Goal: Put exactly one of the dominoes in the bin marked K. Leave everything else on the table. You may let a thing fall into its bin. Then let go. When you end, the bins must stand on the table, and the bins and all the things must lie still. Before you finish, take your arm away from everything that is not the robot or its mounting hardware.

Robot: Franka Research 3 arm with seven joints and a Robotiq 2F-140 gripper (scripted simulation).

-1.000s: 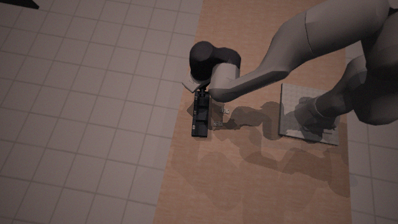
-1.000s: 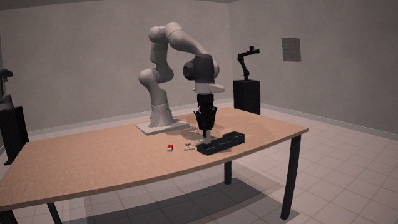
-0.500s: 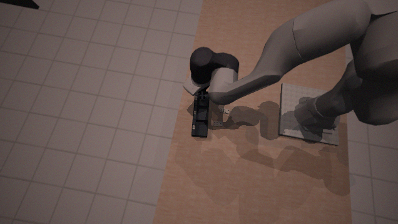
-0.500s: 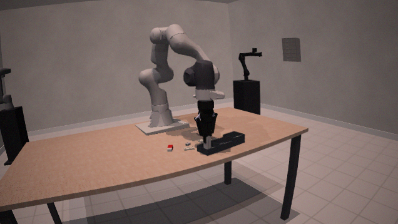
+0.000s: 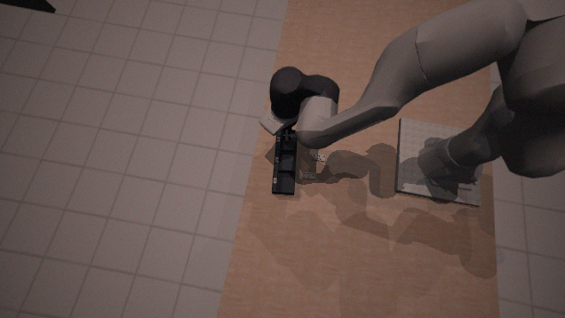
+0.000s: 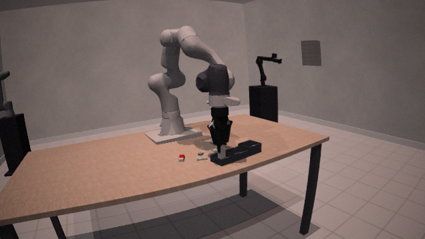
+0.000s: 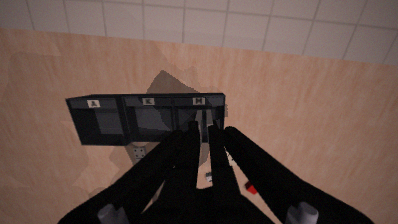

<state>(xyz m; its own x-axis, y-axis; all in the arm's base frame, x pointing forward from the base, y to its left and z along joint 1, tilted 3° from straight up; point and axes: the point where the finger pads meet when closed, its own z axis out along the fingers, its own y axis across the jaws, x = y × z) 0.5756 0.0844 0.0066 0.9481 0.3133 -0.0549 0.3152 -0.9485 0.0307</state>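
Right now the bin is 20 mm behind my hand, 90 mm to the left of it and 30 mm below it. The rest, counted from my hand: red-and-white block (110 mm behind, 160 mm to the right, 40 mm below); then white domino (130 mm behind, 110 mm to the left, 40 mm below); then grey piece (140 mm behind, 60 mm to the right, 40 mm below).
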